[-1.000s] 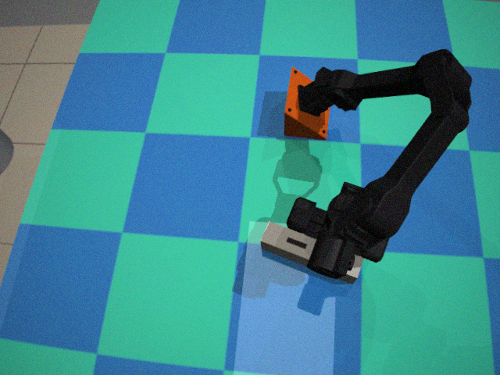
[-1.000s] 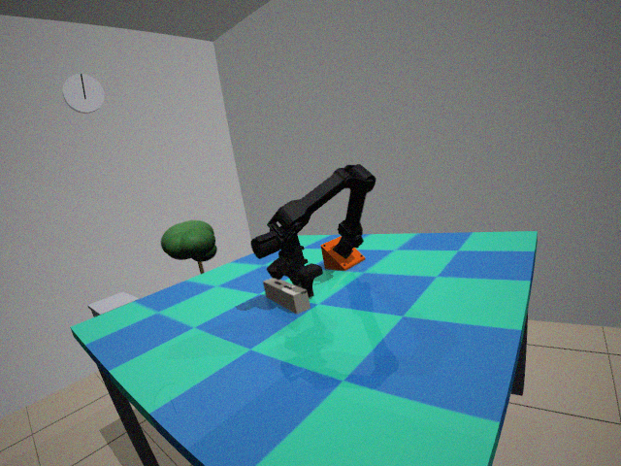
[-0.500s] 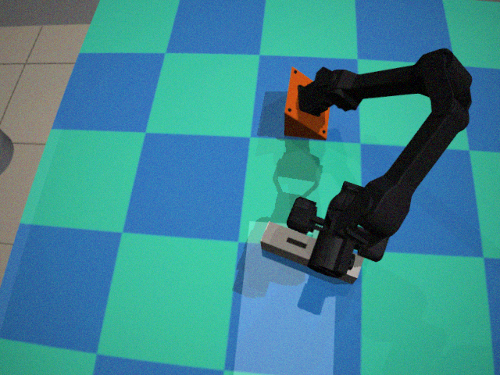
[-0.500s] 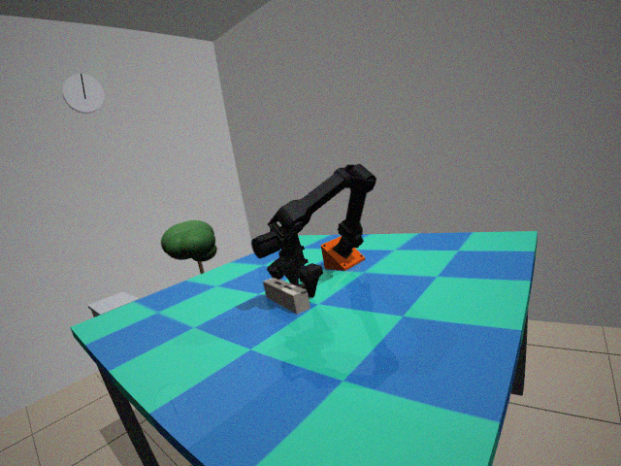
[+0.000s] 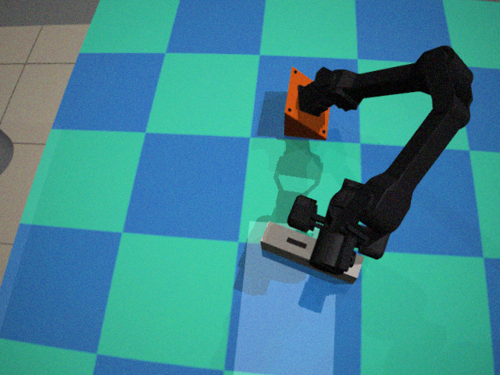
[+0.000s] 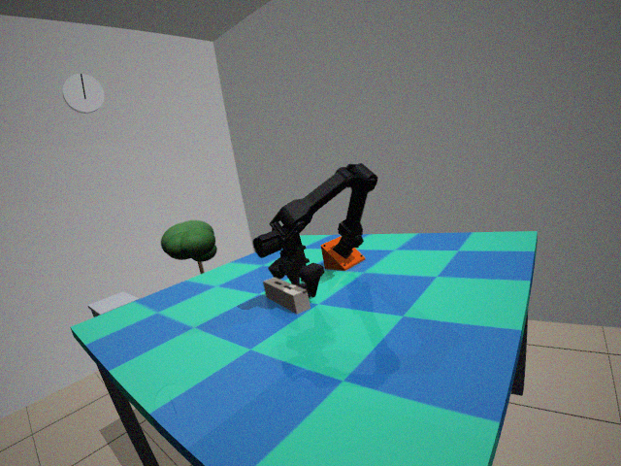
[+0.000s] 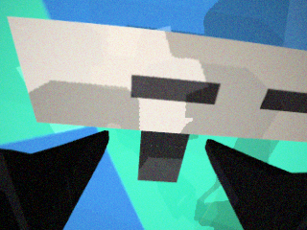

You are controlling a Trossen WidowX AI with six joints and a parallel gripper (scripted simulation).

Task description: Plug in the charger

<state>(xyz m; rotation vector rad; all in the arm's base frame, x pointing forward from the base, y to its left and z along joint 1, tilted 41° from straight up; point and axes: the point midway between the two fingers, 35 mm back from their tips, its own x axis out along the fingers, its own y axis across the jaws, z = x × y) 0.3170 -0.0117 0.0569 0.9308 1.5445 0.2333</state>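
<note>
My gripper tip is 20 mm short of the black two-prong charger, 10 mm to the left of it and 10 mm below it.
</note>
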